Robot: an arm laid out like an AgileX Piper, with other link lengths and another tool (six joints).
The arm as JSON. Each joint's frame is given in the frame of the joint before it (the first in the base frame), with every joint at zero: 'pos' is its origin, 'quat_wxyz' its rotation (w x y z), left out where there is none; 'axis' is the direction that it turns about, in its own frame. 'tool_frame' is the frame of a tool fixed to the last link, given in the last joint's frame.
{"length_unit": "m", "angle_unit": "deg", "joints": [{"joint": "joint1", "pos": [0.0, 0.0, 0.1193], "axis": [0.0, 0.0, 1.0]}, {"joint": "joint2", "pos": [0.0, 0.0, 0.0], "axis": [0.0, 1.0, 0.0]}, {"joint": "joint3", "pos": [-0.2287, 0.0, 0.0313], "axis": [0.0, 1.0, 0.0]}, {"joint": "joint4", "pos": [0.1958, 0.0, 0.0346], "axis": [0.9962, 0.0, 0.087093]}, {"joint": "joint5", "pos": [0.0, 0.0, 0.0], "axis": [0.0, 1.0, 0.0]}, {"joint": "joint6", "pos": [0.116, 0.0, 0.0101], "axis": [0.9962, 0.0, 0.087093]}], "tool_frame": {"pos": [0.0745, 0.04, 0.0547], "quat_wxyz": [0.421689, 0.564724, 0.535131, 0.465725]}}
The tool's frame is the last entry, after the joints.
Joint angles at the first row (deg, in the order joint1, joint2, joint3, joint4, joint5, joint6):
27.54, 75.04, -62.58, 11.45, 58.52, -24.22
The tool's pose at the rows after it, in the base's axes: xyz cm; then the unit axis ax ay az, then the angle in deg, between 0 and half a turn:
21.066 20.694 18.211 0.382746 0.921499 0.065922 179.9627
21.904 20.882 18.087 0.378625 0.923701 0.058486 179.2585
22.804 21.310 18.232 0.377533 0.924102 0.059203 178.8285
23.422 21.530 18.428 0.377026 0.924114 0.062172 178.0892
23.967 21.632 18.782 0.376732 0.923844 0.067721 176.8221
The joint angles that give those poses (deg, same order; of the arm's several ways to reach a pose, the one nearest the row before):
27.74, 78.23, -65.33, 11.01, 60.04, -24.67
27.74, 80.59, -67.77, 10.00, 60.35, -24.98
27.79, 82.85, -70.37, 9.72, 60.35, -25.00
27.79, 83.95, -71.83, 9.39, 59.98, -25.03
27.79, 84.34, -72.80, 8.84, 59.25, -25.04

